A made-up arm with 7 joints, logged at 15 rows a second.
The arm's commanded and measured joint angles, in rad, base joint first. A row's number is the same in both.
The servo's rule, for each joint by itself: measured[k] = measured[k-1] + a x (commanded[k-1-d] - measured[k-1]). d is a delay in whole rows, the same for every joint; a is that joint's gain. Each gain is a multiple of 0.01, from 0.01 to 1. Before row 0 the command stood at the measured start. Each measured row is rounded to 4 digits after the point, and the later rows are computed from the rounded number. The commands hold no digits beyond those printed.
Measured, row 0:
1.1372 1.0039 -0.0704 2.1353 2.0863 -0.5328 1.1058
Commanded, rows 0 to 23:
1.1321 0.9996 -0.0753 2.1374 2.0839 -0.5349 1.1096
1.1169 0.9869 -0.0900 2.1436 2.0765 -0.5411 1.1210
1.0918 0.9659 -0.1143 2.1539 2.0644 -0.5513 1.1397
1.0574 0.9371 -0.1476 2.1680 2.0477 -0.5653 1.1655
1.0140 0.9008 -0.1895 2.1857 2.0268 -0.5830 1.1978
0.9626 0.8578 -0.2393 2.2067 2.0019 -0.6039 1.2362
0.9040 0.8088 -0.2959 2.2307 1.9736 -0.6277 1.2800
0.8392 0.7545 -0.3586 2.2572 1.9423 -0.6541 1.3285
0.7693 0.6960 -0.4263 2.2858 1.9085 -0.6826 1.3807
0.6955 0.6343 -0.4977 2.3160 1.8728 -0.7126 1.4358
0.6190 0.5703 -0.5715 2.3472 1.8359 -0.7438 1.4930
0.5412 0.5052 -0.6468 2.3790 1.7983 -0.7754 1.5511
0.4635 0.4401 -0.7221 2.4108 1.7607 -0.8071 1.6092
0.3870 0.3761 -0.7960 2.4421 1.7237 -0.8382 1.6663
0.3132 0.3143 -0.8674 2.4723 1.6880 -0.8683 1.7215
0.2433 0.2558 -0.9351 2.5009 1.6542 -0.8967 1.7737
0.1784 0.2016 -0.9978 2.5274 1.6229 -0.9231 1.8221
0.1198 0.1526 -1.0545 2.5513 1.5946 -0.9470 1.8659
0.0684 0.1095 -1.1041 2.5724 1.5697 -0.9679 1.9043
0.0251 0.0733 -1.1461 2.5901 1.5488 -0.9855 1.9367
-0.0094 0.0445 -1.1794 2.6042 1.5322 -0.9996 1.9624
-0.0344 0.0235 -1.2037 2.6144 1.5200 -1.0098 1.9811
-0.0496 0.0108 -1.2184 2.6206 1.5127 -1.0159 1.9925
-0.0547 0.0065 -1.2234 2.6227 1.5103 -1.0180 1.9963
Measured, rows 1 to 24:
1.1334 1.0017 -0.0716 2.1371 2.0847 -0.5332 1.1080
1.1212 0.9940 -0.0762 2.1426 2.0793 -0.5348 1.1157
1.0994 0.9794 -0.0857 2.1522 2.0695 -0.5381 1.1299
1.0683 0.9574 -0.1012 2.1656 2.0551 -0.5435 1.1509
1.0281 0.9280 -0.1233 2.1827 2.0364 -0.5514 1.1786
0.9796 0.8915 -0.1523 2.2031 2.0136 -0.5619 1.2126
0.9237 0.8485 -0.1882 2.2266 1.9872 -0.5751 1.2524
0.8612 0.7996 -0.2308 2.2526 1.9576 -0.5909 1.2973
0.7932 0.7457 -0.2797 2.2808 1.9252 -0.6092 1.3465
0.7209 0.6878 -0.3342 2.3107 1.8906 -0.6299 1.3992
0.6455 0.6267 -0.3935 2.3417 1.8545 -0.6527 1.4545
0.5683 0.5635 -0.4568 2.3734 1.8174 -0.6772 1.5115
0.4907 0.4993 -0.5231 2.4052 1.7800 -0.7032 1.5691
0.4140 0.4352 -0.5913 2.4366 1.7428 -0.7302 1.6264
0.3394 0.3723 -0.6603 2.4669 1.7066 -0.7578 1.6825
0.2683 0.3117 -0.7290 2.4958 1.6720 -0.7856 1.7363
0.2018 0.2544 -0.7962 2.5227 1.6396 -0.8131 1.7869
0.1411 0.2015 -0.8608 2.5470 1.6099 -0.8399 1.8335
0.0873 0.1537 -0.9216 2.5686 1.5834 -0.8655 1.8753
0.0413 0.1119 -0.9777 2.5869 1.5606 -0.8895 1.9115
0.0038 0.0769 -1.0281 2.6016 1.5419 -0.9115 1.9415
-0.0245 0.0491 -1.0720 2.6125 1.5274 -0.9312 1.9649
-0.0431 0.0292 -1.1086 2.6194 1.5177 -0.9481 1.9812
-0.0517 0.0174 -1.1373 2.6222 1.5128 -0.9621 1.9901
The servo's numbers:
d 0
a 0.74 0.52 0.25 0.85 0.66 0.20 0.59

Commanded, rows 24 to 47:
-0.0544 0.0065 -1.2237 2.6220 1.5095 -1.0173 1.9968
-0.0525 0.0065 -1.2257 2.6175 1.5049 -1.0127 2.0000
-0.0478 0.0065 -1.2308 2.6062 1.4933 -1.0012 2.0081
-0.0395 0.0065 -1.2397 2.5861 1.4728 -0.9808 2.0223
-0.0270 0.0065 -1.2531 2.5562 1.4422 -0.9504 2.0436
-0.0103 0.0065 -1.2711 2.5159 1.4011 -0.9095 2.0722
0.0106 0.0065 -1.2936 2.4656 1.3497 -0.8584 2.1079
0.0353 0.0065 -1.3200 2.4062 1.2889 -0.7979 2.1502
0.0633 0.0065 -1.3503 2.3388 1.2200 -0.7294 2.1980
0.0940 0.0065 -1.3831 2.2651 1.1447 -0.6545 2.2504
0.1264 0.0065 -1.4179 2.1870 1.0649 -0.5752 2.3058
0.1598 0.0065 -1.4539 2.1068 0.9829 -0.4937 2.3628
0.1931 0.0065 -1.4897 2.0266 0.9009 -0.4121 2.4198
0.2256 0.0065 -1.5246 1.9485 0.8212 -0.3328 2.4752
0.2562 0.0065 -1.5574 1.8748 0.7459 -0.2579 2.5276
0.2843 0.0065 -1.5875 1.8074 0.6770 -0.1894 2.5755
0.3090 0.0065 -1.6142 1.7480 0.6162 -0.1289 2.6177
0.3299 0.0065 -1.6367 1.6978 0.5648 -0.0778 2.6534
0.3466 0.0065 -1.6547 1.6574 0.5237 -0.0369 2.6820
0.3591 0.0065 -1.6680 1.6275 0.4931 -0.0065 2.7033
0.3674 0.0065 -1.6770 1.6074 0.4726 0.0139 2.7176
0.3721 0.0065 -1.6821 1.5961 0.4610 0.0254 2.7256
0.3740 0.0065 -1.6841 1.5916 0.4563 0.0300 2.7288
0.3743 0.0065 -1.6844 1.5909 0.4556 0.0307 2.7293
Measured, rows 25 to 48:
-0.0537 0.0117 -1.1589 2.6220 1.5106 -0.9731 1.9941
-0.0528 0.0090 -1.1756 2.6182 1.5068 -0.9810 1.9976
-0.0491 0.0077 -1.1894 2.6080 1.4979 -0.9850 2.0038
-0.0420 0.0071 -1.2020 2.5894 1.4813 -0.9842 2.0147
-0.0309 0.0068 -1.2148 2.5612 1.4555 -0.9774 2.0318
-0.0157 0.0066 -1.2289 2.5227 1.4196 -0.9638 2.0556
0.0038 0.0065 -1.2451 2.4742 1.3735 -0.9427 2.0865
0.0271 0.0065 -1.2638 2.4164 1.3177 -0.9137 2.1241
0.0539 0.0065 -1.2854 2.3504 1.2532 -0.8768 2.1677
0.0836 0.0065 -1.3098 2.2779 1.1816 -0.8323 2.2165
0.1153 0.0065 -1.3368 2.2006 1.1046 -0.7809 2.2692
0.1482 0.0065 -1.3661 2.1209 1.0243 -0.7235 2.3244
0.1814 0.0065 -1.3970 2.0407 0.9429 -0.6612 2.3807
0.2141 0.0065 -1.4289 1.9623 0.8626 -0.5955 2.4365
0.2453 0.0065 -1.4610 1.8879 0.7856 -0.5280 2.4902
0.2742 0.0065 -1.4926 1.8195 0.7139 -0.4603 2.5405
0.3000 0.0065 -1.5230 1.7587 0.6494 -0.3940 2.5860
0.3221 0.0065 -1.5514 1.7069 0.5936 -0.3308 2.6258
0.3402 0.0065 -1.5772 1.6648 0.5475 -0.2720 2.6590
0.3542 0.0065 -1.5999 1.6331 0.5116 -0.2189 2.6851
0.3640 0.0065 -1.6192 1.6113 0.4859 -0.1723 2.7043
0.3700 0.0065 -1.6349 1.5984 0.4695 -0.1328 2.7169
0.3730 0.0065 -1.6472 1.5926 0.4608 -0.1002 2.7239
0.3740 0.0065 -1.6565 1.5912 0.4574 -0.0740 2.7271

